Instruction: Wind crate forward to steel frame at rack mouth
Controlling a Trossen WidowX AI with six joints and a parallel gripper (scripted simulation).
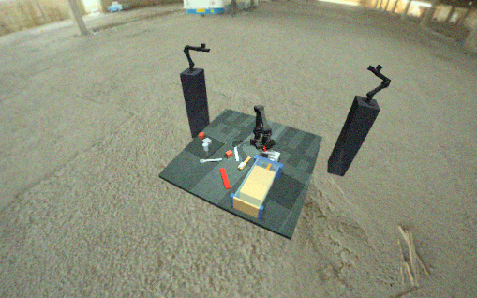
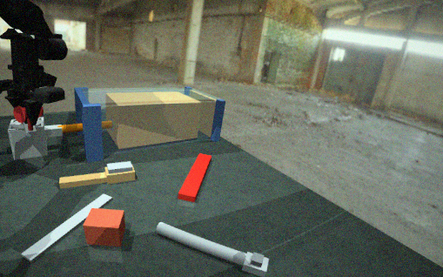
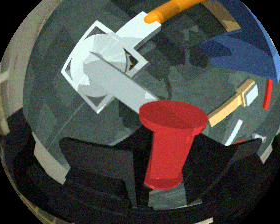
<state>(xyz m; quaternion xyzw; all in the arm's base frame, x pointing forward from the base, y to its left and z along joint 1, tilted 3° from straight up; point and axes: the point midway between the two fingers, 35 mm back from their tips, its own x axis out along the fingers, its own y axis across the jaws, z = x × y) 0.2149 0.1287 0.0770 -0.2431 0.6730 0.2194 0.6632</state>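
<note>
Now: gripper tip 90 mm to the right of the winch, 80 mm above it and 20 mm past it. The rest, counted from my gripper tip: wooden-handled tool: 150 mm to the right, 130 mm ahead, 100 mm below; winch handle: 40 mm to the left, 10 mm below; red knob: 20 mm above.
</note>
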